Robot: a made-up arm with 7 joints. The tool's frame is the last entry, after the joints. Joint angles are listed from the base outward. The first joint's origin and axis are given. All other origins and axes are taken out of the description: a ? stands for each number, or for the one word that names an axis. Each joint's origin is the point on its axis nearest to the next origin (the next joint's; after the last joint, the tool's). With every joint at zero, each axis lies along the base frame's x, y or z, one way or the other. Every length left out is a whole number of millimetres.
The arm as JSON. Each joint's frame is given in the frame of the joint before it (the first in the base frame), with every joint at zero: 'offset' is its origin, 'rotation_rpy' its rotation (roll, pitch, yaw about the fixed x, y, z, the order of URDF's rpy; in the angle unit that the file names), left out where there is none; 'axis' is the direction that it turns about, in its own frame. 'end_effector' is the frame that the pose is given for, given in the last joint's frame.
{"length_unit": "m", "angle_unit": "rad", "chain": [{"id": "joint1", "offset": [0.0, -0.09, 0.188], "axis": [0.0, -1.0, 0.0]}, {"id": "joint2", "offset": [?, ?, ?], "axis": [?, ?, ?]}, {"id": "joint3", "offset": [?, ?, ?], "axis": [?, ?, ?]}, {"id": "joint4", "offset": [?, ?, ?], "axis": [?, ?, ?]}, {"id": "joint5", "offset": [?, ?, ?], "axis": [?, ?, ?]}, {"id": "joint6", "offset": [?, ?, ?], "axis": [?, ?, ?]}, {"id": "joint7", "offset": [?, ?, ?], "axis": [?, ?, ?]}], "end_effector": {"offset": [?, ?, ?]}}
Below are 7 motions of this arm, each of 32 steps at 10 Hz.
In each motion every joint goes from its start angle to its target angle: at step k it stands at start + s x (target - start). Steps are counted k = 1, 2, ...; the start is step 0. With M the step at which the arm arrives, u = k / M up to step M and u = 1 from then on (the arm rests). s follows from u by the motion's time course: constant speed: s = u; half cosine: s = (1 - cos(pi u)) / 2; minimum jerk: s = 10 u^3 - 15 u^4 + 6 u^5.
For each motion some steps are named. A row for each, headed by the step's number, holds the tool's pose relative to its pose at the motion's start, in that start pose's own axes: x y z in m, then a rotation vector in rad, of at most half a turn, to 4 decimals.
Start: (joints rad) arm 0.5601 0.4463 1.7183 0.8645 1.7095 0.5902 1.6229
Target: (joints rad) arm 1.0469 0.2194 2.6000 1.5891 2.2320 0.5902 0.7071
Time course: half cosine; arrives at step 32
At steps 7, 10, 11, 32:
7: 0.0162 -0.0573 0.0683 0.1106 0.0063 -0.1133
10: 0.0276 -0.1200 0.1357 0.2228 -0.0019 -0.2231
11: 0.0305 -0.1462 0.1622 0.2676 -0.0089 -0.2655
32: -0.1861 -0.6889 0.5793 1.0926 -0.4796 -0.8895

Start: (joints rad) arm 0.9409 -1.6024 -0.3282 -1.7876 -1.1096 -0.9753 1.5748
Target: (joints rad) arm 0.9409 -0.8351 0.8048 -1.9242 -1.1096 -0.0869 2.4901
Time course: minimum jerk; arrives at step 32
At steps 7, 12, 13, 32:
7: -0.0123 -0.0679 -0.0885 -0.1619 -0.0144 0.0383
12: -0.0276 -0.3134 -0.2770 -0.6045 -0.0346 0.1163
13: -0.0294 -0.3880 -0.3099 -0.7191 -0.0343 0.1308
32: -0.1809 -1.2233 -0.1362 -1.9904 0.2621 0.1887

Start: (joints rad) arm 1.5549 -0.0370 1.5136 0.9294 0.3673 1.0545 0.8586
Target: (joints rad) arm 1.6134 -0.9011 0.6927 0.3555 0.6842 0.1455 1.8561
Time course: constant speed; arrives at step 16
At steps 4, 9, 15, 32:
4: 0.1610 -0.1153 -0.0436 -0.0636 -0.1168 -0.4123
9: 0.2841 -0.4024 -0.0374 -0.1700 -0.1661 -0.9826
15: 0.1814 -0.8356 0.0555 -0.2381 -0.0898 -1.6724
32: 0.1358 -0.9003 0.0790 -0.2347 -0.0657 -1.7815

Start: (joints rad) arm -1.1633 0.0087 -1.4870 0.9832 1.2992 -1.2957 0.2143
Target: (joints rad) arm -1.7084 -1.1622 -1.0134 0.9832 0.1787 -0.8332 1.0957
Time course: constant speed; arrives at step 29
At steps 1, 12, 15, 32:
1: -0.0675 0.0623 0.0333 0.0354 0.0523 0.0365
12: -0.7189 0.4262 0.7635 0.4438 0.5557 0.4894
15: -0.8172 0.4122 1.0327 0.5677 0.6640 0.6166
32: -0.5958 -0.0472 2.0927 1.2524 0.9843 1.0393

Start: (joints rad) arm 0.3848 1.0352 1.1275 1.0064 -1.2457 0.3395 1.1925
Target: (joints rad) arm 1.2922 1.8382 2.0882 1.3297 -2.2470 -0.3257 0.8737
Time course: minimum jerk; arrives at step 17
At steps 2, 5, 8, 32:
2: 0.0175 -0.0012 0.0004 -0.0005 -0.0270 -0.0093
5: 0.1937 -0.0288 0.0207 -0.0174 -0.3210 -0.0973
8: 0.4585 -0.1356 0.1300 -0.1244 -0.9693 -0.1813
32: 0.5631 -0.3152 0.1270 -0.6246 -2.0965 0.3770

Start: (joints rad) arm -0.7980 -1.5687 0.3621 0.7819 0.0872 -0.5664 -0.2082
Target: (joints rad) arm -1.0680 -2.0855 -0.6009 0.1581 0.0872 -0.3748 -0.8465
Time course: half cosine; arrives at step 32
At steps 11, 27, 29, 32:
11: 0.1782 0.0492 0.2457 0.3345 -0.2636 -0.0893
27: 0.2485 -0.0467 0.9389 1.3510 -1.0052 0.0306
29: 0.2373 -0.0616 0.9687 1.4091 -1.0476 0.0546
32: 0.2304 -0.0704 0.9851 1.4424 -1.0720 0.0693

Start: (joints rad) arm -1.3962 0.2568 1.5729 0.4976 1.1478 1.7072 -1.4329
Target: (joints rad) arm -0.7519 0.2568 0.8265 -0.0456 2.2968 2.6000 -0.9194
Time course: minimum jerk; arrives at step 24
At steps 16, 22, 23, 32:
16: 0.0336 0.0868 0.3297 0.0688 1.7651 -0.4711
22: 0.0857 0.1040 0.2960 -0.1007 2.2717 -0.5546
23: 0.0866 0.1044 0.2947 -0.1049 2.2825 -0.5563
32: 0.0868 0.1045 0.2945 -0.1056 2.2842 -0.5566

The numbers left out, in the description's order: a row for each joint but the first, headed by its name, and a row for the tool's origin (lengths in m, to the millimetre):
joint2: xyz -0.397 0.0 -0.153, axis 0.0 0.0 -1.0
joint3: xyz 0.109 -0.058 0.0, axis 0.0 1.0 0.0
joint4: xyz 0.206 0.0 -0.096, axis -1.0 0.0 0.0
joint5: xyz 0.0 -0.381 0.017, axis 0.0 0.0 -1.0
joint6: xyz 0.394 0.009 0.0, axis 0.0 1.0 0.0
joint7: xyz -0.082 0.0 -0.317, axis -1.0 0.0 0.0
tool: xyz 0.0 0.39 -0.102

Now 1 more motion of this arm.
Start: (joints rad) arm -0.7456 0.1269 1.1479 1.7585 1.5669 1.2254 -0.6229
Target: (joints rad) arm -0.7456 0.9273 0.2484 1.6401 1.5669 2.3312 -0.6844
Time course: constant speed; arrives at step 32
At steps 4, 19, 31, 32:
4: 0.0920 -0.0271 0.0578 0.0884 0.1427 -0.2154
19: 0.4358 -0.2732 0.2509 0.5183 0.6202 -0.9704
31: 0.6016 -0.6267 0.3763 1.0042 0.8959 -1.4646
32: 0.6071 -0.6600 0.3860 1.0513 0.9130 -1.4986

